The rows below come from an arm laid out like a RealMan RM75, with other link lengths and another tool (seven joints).
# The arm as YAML. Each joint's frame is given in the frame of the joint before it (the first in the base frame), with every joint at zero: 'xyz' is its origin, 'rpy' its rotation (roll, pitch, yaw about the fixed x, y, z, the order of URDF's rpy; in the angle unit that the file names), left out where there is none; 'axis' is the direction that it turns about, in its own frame. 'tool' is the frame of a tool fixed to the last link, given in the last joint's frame.
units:
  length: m
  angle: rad
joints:
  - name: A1
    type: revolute
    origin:
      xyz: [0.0, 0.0, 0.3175]
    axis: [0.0, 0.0, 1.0]
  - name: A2
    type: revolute
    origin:
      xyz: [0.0, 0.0, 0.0]
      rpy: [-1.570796, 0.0, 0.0]
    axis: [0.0, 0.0, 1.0]
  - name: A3
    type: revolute
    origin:
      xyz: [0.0, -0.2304, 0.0]
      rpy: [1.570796, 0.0, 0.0]
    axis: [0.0, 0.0, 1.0]
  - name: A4
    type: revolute
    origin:
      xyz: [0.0, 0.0, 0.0]
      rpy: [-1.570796, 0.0, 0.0]
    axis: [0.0, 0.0, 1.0]
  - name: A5
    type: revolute
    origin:
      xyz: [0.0, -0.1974, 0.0]
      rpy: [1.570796, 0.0, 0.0]
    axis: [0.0, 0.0, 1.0]
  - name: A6
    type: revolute
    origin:
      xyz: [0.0, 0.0, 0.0]
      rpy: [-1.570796, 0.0, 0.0]
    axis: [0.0, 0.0, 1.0]
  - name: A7
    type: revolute
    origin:
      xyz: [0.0, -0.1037, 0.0]
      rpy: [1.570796, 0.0, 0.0]
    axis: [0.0, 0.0, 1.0]
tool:
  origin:
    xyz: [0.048, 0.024, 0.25]
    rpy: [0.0, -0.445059, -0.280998]
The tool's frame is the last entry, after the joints.
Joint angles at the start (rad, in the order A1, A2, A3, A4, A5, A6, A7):
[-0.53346 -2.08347 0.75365 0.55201 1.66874 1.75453 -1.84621]
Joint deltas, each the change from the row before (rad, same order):
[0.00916 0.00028 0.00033 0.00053 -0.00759 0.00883 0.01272]
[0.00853 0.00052 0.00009 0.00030 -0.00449 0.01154 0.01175]
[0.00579 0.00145 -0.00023 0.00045 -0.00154 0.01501 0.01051]
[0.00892 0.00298 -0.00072 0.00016 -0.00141 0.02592 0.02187]
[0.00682 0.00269 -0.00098 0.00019 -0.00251 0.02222 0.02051]
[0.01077 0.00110 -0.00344 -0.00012 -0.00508 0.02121 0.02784]
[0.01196 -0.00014 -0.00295 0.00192 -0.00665 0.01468 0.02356]
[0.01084 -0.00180 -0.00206 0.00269 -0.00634 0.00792 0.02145]
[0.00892 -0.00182 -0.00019 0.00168 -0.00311 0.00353 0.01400]
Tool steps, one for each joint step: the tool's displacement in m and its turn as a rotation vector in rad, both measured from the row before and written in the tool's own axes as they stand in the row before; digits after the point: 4 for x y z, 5 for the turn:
[-0.0017 0.0024 -0.0024 -0.00188 0.00649 0.01077]
[-0.0027 0.0027 -0.0018 -0.00313 0.00250 0.01014]
[-0.0033 0.0037 -0.0009 -0.00482 -0.00296 0.01172]
[-0.0059 0.0066 -0.0013 -0.00645 -0.00613 0.02368]
[-0.0045 0.0063 -0.0013 -0.00523 -0.00395 0.02332]
[-0.0041 0.0062 -0.0026 -0.00234 0.00407 0.02750]
[-0.0027 0.0044 -0.0031 0.00122 0.00860 0.02233]
[-0.0016 0.0026 -0.0025 0.00462 0.01002 0.01880]
[-0.0017 0.0008 -0.0014 0.00434 0.00642 0.00940]

